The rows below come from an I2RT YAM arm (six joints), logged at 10 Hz.
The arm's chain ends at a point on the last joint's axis. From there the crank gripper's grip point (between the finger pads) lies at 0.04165 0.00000 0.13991 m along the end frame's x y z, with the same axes.
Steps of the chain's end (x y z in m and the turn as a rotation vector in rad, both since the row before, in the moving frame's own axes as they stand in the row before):
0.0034, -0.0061, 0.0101, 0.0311, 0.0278, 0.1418
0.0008, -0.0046, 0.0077, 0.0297, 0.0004, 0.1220
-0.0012, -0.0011, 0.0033, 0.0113, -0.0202, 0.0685
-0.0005, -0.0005, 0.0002, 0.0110, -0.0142, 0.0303
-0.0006, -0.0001, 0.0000, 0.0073, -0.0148, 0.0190
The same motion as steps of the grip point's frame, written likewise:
0.0071, -0.0043, 0.0089, 0.0311, 0.0278, 0.1418
0.0008, -0.0037, 0.0077, 0.0297, 0.0004, 0.1220
-0.0041, 0.0001, 0.0041, 0.0113, -0.0202, 0.0685
-0.0025, -0.0008, 0.0008, 0.0110, -0.0142, 0.0303
-0.0027, -0.0004, 0.0006, 0.0073, -0.0148, 0.0190

